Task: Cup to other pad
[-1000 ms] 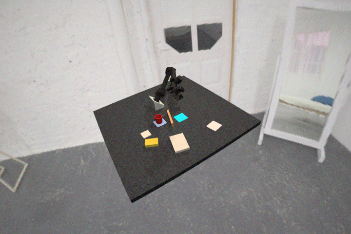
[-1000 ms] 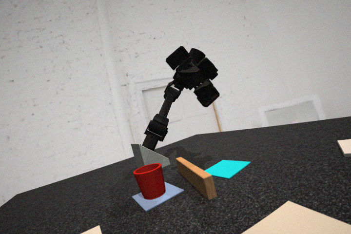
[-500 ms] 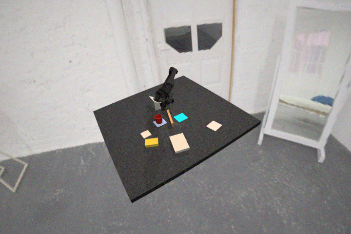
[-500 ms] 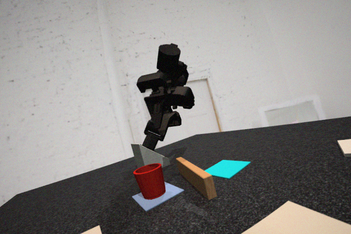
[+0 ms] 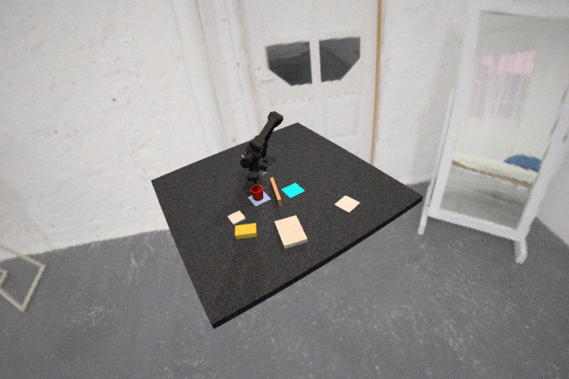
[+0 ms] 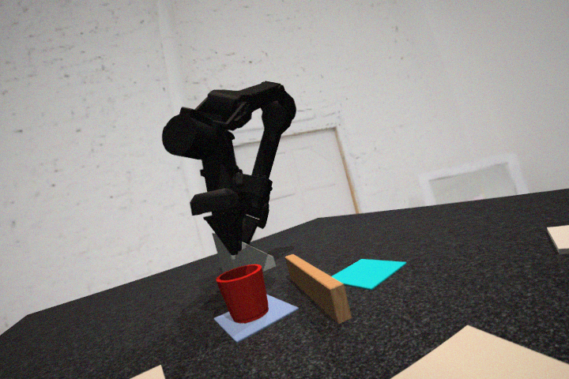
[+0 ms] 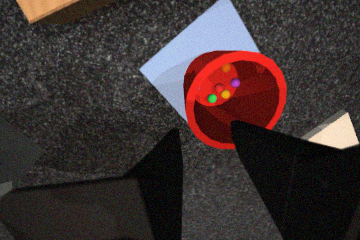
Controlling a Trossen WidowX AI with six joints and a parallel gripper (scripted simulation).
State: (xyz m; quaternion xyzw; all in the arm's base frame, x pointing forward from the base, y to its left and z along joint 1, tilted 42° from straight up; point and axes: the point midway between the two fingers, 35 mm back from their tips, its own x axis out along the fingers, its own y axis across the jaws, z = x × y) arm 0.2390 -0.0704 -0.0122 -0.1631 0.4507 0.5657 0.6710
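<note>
My gripper tip is now 3 cm short of the red cup, 1 cm to the left of it and 6 cm above it. The rest, counted from my gripper tip: wooden block 5 cm ahead, 10 cm to the left, 9 cm below; then cyan pad 7 cm ahead, 20 cm to the left, 11 cm below; then light blue pad 3 cm ahead, 1 cm to the right, 11 cm below.
</note>
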